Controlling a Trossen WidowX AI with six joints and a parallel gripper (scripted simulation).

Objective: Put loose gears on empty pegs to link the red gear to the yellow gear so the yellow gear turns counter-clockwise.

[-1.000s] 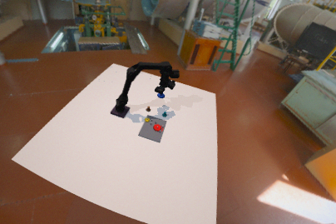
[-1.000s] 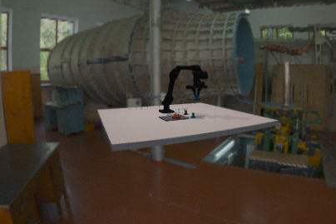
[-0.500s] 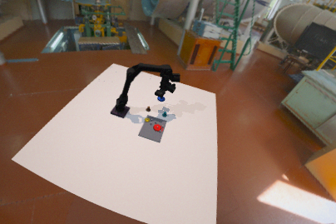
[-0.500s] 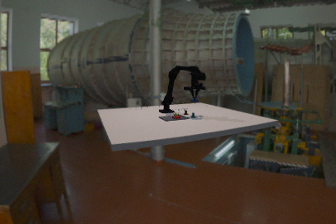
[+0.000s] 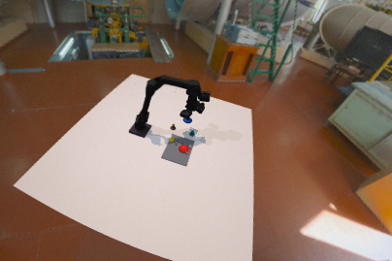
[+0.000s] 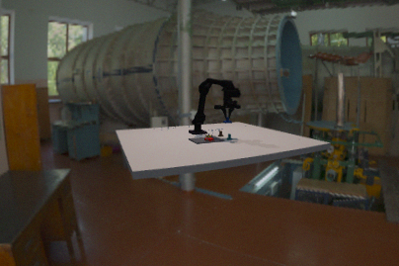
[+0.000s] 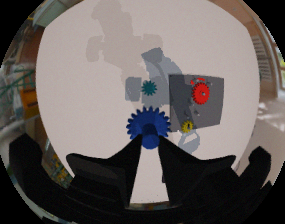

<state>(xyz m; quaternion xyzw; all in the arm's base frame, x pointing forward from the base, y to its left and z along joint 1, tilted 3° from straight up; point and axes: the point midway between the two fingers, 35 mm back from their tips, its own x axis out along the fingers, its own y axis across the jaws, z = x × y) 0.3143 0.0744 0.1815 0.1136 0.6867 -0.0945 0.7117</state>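
Right now my gripper tip is 8 cm past the yellow gear, 11 cm to the left of it and 13 cm above it. Also, from my gripper tip: brown gear (9 cm behind, 13 cm below); teal gear (5 cm ahead, 2 cm to the right, 13 cm below); blue gear (1 cm below).
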